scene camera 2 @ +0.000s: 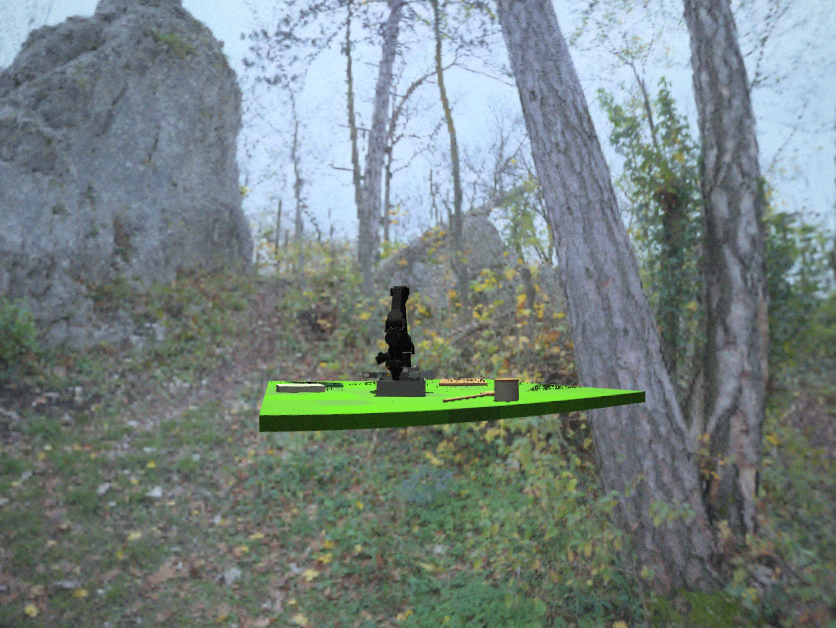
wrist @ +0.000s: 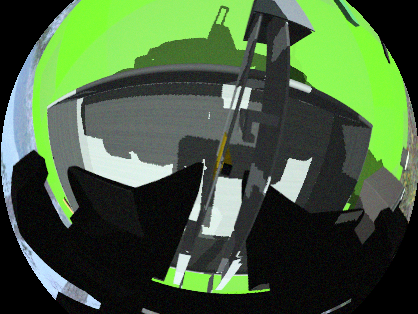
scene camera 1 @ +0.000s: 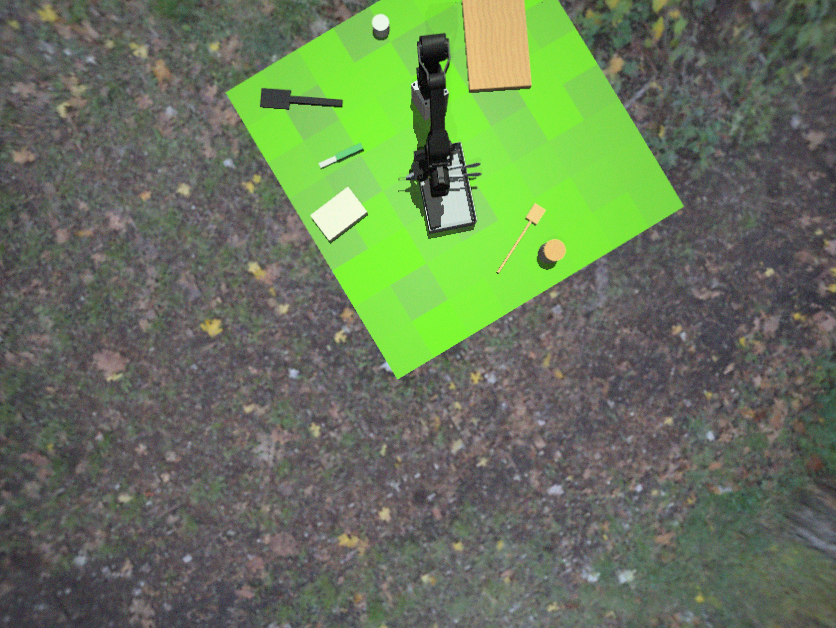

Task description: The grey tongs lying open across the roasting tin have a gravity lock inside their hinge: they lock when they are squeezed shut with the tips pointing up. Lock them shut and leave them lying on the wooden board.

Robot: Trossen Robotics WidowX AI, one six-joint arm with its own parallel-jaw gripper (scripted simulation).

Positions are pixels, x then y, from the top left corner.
Scene:
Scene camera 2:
roasting tin: 386, 386
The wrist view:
gripper: 223, 172
roasting tin: 134, 127
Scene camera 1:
cream block: 342, 211
black spatula: 270, 98
roasting tin: 456, 210

